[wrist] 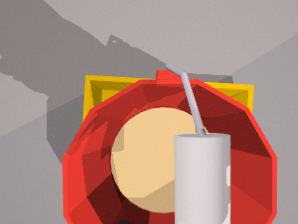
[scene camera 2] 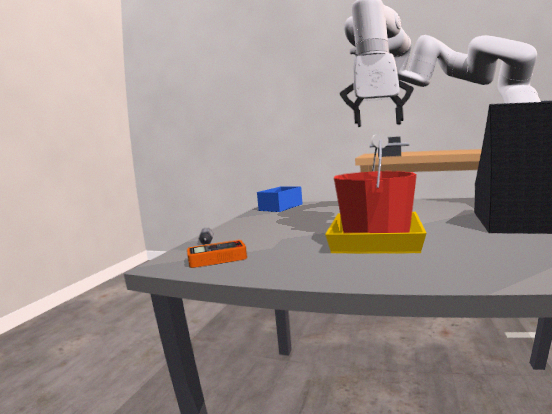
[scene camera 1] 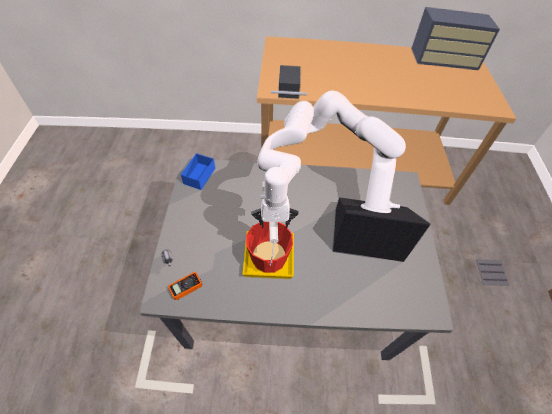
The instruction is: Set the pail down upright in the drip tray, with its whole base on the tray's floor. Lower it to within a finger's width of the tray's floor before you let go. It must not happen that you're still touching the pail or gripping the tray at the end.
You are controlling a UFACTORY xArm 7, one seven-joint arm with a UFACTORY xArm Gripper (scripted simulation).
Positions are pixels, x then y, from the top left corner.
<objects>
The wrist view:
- pail: 146, 147
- drip tray: 97, 88
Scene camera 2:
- my gripper: 379, 125
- pail: 369, 202
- drip tray: 339, 242
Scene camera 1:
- pail: 262, 242
</objects>
